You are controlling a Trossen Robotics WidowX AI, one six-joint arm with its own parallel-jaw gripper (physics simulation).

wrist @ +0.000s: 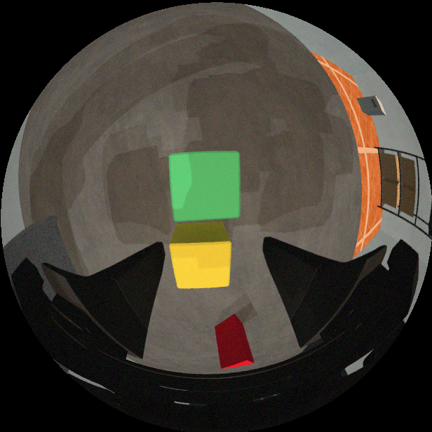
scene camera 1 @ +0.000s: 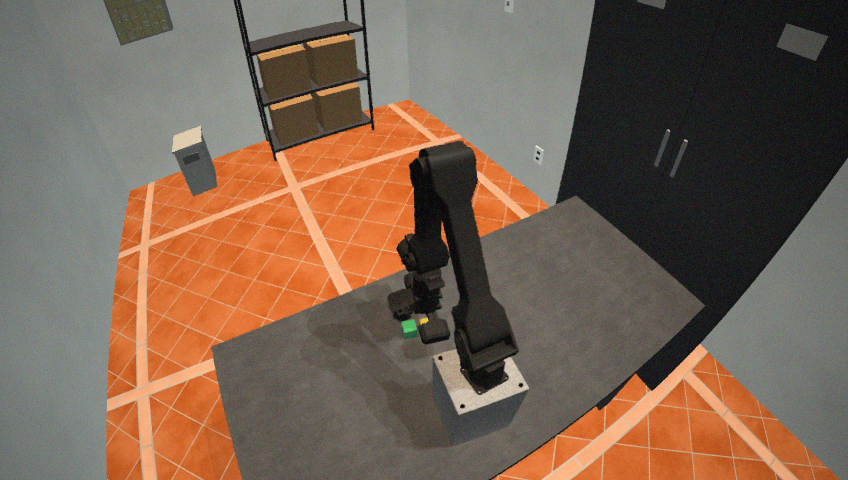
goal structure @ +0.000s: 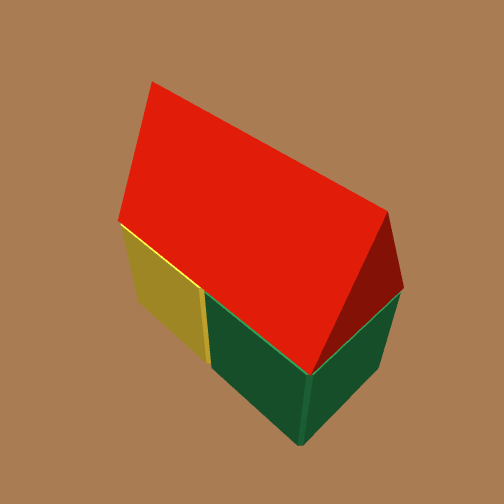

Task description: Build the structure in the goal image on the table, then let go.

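Note:
A green block shows beyond the fingertips in the wrist view. A yellow block is right beside it, on the side nearer the gripper's base in the wrist view; I cannot tell whether the two touch. The green block looks larger there. A red block lies apart, low in the wrist view and turned at an angle; it is hidden in the scene view. My gripper is open and empty, pointing down, with the yellow block showing between its spread fingers.
The grey table carries the arm's pale pedestal close to the blocks. The arm's shadow falls across the table on the left. A shelf rack with boxes and a grey bin stand on the floor beyond the table.

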